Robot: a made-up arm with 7 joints.
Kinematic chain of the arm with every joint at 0, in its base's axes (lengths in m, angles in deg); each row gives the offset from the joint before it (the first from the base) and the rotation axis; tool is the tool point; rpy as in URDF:
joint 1: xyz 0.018 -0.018 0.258 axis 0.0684 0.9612 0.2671
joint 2: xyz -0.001 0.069 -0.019 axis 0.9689 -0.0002 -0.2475
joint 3: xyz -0.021 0 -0.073 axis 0.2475 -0.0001 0.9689
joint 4: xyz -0.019 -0.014 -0.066 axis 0.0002 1 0
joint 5: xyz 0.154 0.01 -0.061 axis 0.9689 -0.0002 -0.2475
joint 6: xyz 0.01 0.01 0.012 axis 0.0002 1 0
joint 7: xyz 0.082 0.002 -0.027 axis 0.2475 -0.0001 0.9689
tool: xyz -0.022 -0.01 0.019 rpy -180 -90 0
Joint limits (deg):
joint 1: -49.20..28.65
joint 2: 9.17..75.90
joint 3: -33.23..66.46
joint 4: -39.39..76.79
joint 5: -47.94..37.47
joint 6: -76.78..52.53
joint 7: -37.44..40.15
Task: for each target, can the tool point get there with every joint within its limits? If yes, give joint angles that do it. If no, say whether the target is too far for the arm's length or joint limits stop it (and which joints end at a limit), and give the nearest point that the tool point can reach.
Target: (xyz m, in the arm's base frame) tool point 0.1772 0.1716 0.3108
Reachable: yes | joints -28.33 35.76 38.37 -18.66 -27.82 -34.97 5.12
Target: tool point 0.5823 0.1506 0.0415
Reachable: no: too far | nearest point 0.3659 0.1247 0.0871 | short by 0.223 m
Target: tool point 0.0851 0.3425 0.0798
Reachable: yes | joints 16.80 60.02 21.31 37.72 3.90 1.74 19.80
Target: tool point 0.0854 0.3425 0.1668
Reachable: yes | joints 14.02 52.71 49.72 38.87 -13.48 -44.54 31.05
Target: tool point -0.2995 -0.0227 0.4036
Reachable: no: joint limits stop it (at a limit: joint 1, joint 2, joint 3, joint 4, joint 5, joint 7) | nearest point -0.0170 0.0734 0.3717 | short by 0.300 m
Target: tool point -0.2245 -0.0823 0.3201
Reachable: no: joint limits stop it (at a limit: joint 1, joint 2, joint 3, joint 4, joint 7) | nearest point -0.0167 0.0743 0.3590 | short by 0.263 m
